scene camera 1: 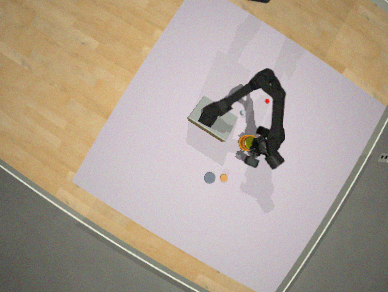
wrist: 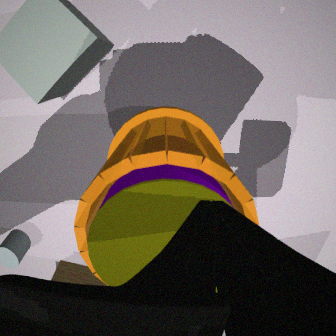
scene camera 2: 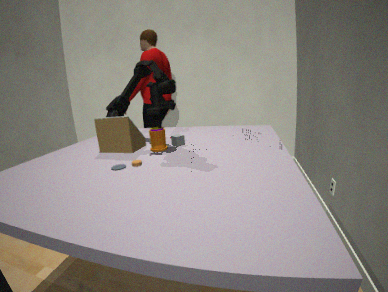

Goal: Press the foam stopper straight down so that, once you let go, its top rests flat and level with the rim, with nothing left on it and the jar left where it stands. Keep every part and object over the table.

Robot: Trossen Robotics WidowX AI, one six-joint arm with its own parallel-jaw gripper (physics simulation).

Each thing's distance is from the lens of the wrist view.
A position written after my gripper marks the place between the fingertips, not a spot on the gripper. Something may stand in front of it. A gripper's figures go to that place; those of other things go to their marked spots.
my gripper (wrist: pixel 208 211): 10 cm
orange jar (wrist: pixel 157 135): 13 cm
